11 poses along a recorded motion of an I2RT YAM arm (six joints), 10 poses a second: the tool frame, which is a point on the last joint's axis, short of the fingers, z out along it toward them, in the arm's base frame.
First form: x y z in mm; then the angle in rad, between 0 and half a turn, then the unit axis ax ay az.
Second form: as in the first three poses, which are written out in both.
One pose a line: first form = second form
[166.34 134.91 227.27 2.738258 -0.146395 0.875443 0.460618] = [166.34 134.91 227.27 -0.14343 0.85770 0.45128 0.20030]
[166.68 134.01 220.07 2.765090 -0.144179 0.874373 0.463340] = [166.68 134.01 220.07 -0.14163 0.85893 0.45515 0.18714]
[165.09 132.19 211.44 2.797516 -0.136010 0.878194 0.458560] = [165.09 132.19 211.44 -0.13400 0.86523 0.45179 0.17119]
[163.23 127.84 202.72 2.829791 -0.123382 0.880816 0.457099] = [163.23 127.84 202.72 -0.12189 0.87013 0.45156 0.15527]
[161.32 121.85 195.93 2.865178 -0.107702 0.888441 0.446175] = [161.32 121.85 195.93 -0.10668 0.87997 0.44192 0.13777]
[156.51 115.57 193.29 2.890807 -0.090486 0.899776 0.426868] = [156.51 115.57 193.29 -0.08978 0.89271 0.42352 0.12506]
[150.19 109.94 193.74 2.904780 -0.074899 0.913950 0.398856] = [150.19 109.94 193.74 -0.07437 0.90755 0.39606 0.11813]
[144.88 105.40 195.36 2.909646 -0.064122 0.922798 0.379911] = [144.88 105.40 195.36 -0.06369 0.91660 0.37736 0.11571]
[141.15 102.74 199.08 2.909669 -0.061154 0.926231 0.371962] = [141.15 102.74 199.08 -0.06074 0.92001 0.36946 0.11570]
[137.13 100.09 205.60 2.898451 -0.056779 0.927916 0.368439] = [137.13 100.09 205.60 -0.05636 0.92107 0.36572 0.12127]
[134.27 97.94 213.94 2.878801 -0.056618 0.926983 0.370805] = [134.27 97.94 213.94 -0.05613 0.91899 0.36761 0.13102]
